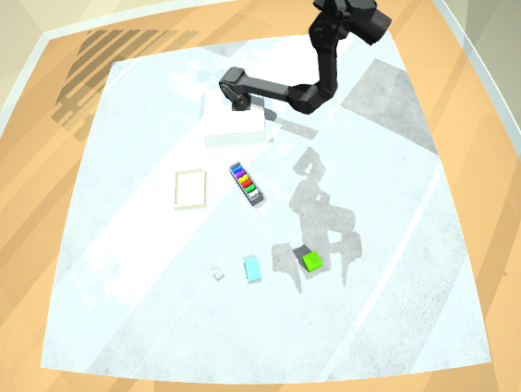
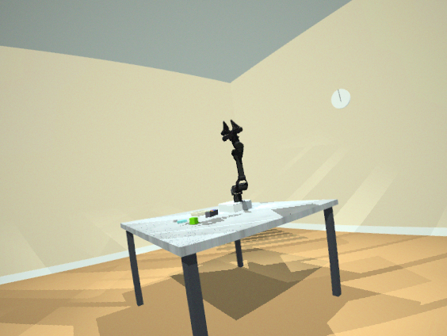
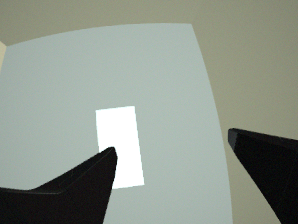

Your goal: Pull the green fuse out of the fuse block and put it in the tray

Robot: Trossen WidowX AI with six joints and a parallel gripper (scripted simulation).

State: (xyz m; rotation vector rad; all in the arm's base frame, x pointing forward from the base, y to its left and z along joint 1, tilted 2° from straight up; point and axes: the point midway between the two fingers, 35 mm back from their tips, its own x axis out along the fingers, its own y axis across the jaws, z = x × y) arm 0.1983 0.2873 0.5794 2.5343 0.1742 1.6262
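My gripper tip is now 640 mm above the green fuse, 270 mm to the left of it and 70 mm short of it. From my gripper tip the other things lie so: lime cube: 650 mm below, 300 mm ahead, 100 mm to the right; light blue flat piece: 660 mm below, 310 mm ahead, 260 mm to the right; cream tray: 660 mm below, 470 mm to the right, 50 mm ahead.
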